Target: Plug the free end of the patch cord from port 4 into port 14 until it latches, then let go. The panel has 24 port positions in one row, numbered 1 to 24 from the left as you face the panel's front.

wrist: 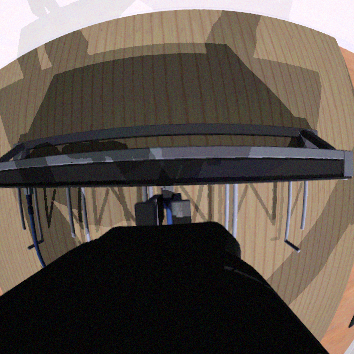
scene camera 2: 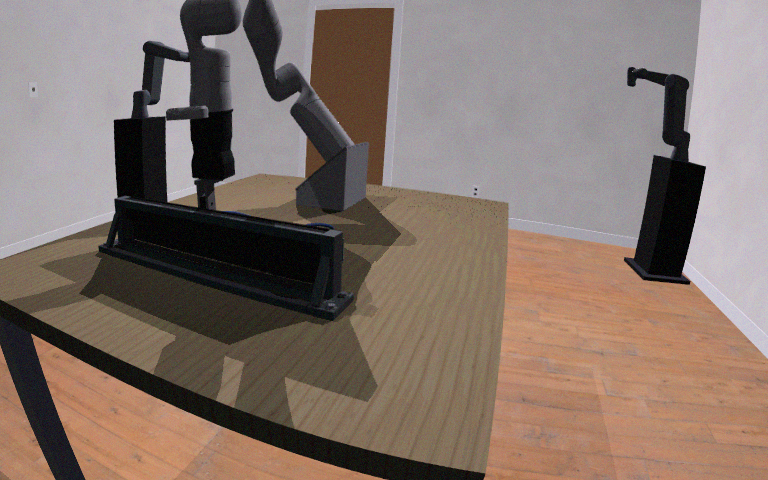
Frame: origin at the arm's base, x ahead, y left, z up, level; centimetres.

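Seen in the pictures: gripper, fingertip midpoint: (wrist: 167, 204); arm's base, link origin: (scene camera 2: 342, 156).
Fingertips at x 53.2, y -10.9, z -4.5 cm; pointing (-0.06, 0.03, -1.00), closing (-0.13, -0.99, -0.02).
Observation:
Offsets run from my fingertips to a thing's top centre. "*": to the spot under its first point. Level surfaces: height alone.
The patch panel @(dy +2.3, dx +1.1, dz +1.9 cm) (scene camera 2: 226, 221) (wrist: 215, 168) stands across the table, seen from behind in the scene view and from above in the wrist view. My gripper (scene camera 2: 206, 200) (wrist: 167, 204) is at the panel's front side, near mid-panel, shut on the plug at the free end of the blue patch cord @(* dy +0.1, dx -1.2, dz +0.0 cm) (wrist: 169, 217). The plug's front @(* dy -0.2, dx +1.2, dz +0.5 cm) (wrist: 167, 192) meets or nearly meets the panel's front edge; whether it sits in a port is hidden. The cord's other end @(* dy +17.1, dx +2.9, dz -0.1 cm) (wrist: 29, 202) is at the panel's far left in the wrist view. Port openings and numbers cannot be read.
Several thin pale rods @(* dy -7.0, dx -2.7, dz -2.6 cm) (wrist: 235, 210) stick out from the panel's front on both sides of the fingers. The arm's base (scene camera 2: 345, 181) stands on the wooden table @(dz -8.2 cm) (scene camera 2: 430, 339) beyond the panel. Two other dark arms on pedestals (scene camera 2: 668, 226) (scene camera 2: 141, 158) stand in the background.

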